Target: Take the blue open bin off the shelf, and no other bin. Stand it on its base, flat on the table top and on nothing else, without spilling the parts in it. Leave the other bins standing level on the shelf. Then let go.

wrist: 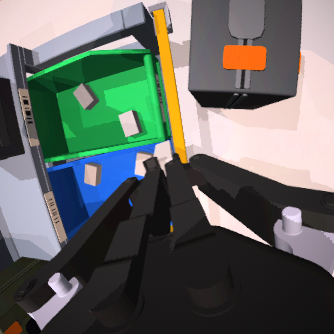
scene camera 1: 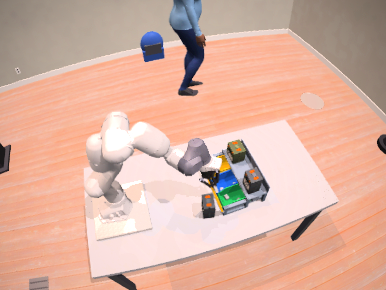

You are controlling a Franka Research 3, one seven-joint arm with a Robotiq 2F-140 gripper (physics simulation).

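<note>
The blue open bin sits on the grey shelf, beside the green bin. Pale parts lie in the blue bin; the gripper hides its lower area in the wrist view. The green bin also holds pale parts. A yellow bin sits on the blue bin's other side. My gripper is shut and empty, its fingertips over the front part of the blue bin, near the shelf's yellow front strip. Whether the tips touch the bin cannot be told.
A dark case with orange latches stands on the table, close in front of the shelf. Another dark case and an olive case stand on the shelf's rear part. A person stands beyond the table.
</note>
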